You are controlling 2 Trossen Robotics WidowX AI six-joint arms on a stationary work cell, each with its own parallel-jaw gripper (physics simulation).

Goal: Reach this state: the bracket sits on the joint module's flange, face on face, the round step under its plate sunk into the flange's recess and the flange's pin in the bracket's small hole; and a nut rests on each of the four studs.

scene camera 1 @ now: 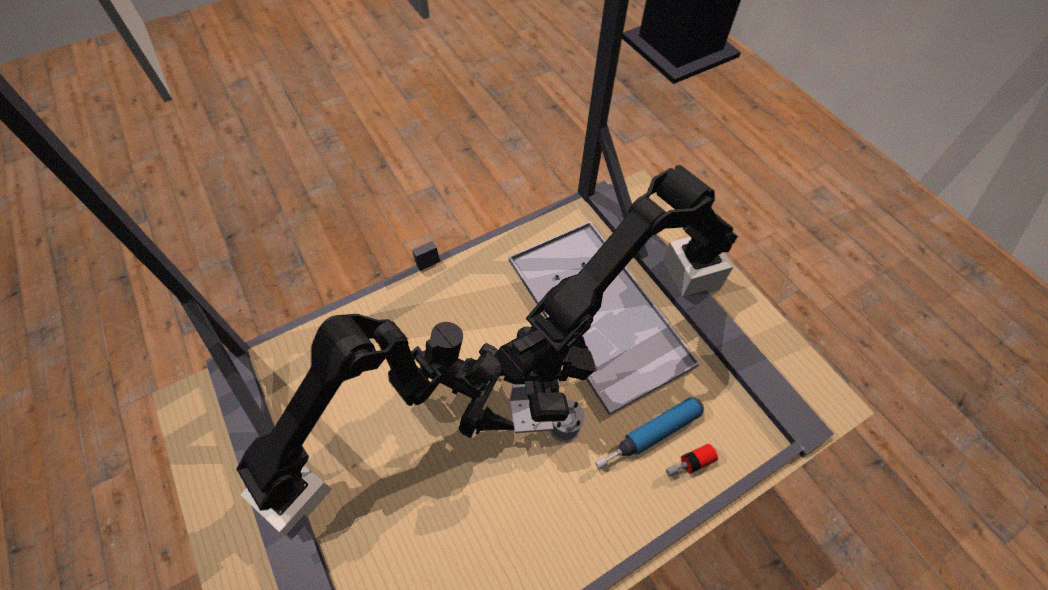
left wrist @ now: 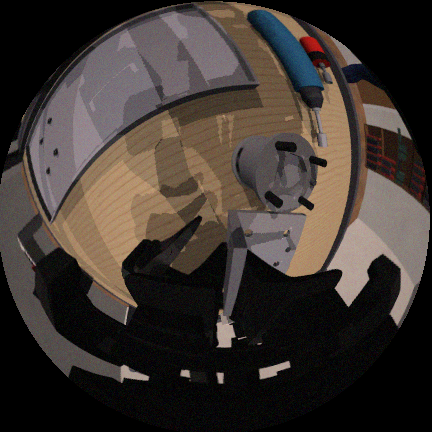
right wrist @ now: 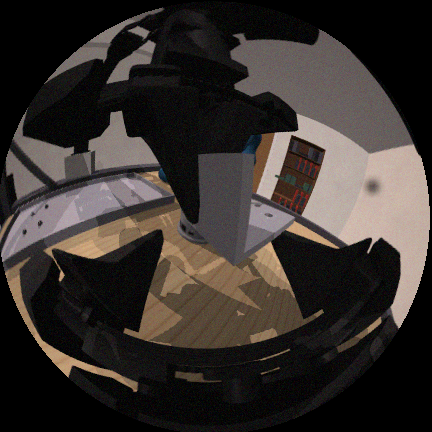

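Where they show: left gripper, between the fingertips: (scene camera 1: 530, 397) (left wrist: 229, 246) (right wrist: 198, 219); right gripper, between the fingertips: (scene camera 1: 528, 408) (right wrist: 217, 233); left arm's base, origin of its link: (scene camera 1: 701, 254) (right wrist: 80, 152); right arm's base, origin of its link: (scene camera 1: 282, 488).
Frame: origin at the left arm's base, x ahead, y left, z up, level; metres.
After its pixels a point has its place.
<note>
The grey joint module (scene camera 1: 567, 428) {x 0.401, y 0.259, z -0.028 m} (left wrist: 287, 170) {x 0.390, y 0.235, z -0.038 m} (right wrist: 189, 232) {x 0.404, y 0.209, z -0.080 m} stands on the table, four dark bare studs rising from its flange. The grey L-shaped bracket (scene camera 1: 524, 416) {x 0.468, y 0.215, z -0.022 m} (left wrist: 270, 237) {x 0.442, y 0.217, z -0.027 m} (right wrist: 222, 200) {x 0.469, y 0.169, z -0.004 m} is held beside the module, off the studs, its holed plate roughly level; its exact height is unclear. My left gripper (left wrist: 229, 246) {x 0.445, y 0.181, z -0.030 m} is shut on the bracket's upright wall. My right gripper (scene camera 1: 508, 401) (right wrist: 217, 233) {x 0.453, y 0.196, z -0.042 m} is open and empty, its fingers spread on the near side of the bracket in the right wrist view. Nuts (left wrist: 55, 152) {x 0.281, y -0.040, z -0.084 m} (right wrist: 40, 223) {x 0.281, y -0.039, z -0.086 m} lie in the tray; two (scene camera 1: 555, 277) {x 0.293, y -0.089, z -0.082 m} (scene camera 1: 583, 264) {x 0.220, y -0.103, z -0.083 m} show in the scene view.
The shallow grey tray (scene camera 1: 652, 348) {x 0.159, y 0.137, z -0.088 m} (left wrist: 175, 50) (right wrist: 107, 200) {x 0.254, y 0.115, z -0.087 m} lies behind the module. A blue driver (scene camera 1: 663, 426) {x 0.225, y 0.305, z -0.050 m} (left wrist: 290, 50) and a shorter red driver (scene camera 1: 700, 458) {x 0.184, y 0.379, z -0.057 m} (left wrist: 312, 50) lie to the module's right in the scene view. Both arms are close together above the table's middle.
</note>
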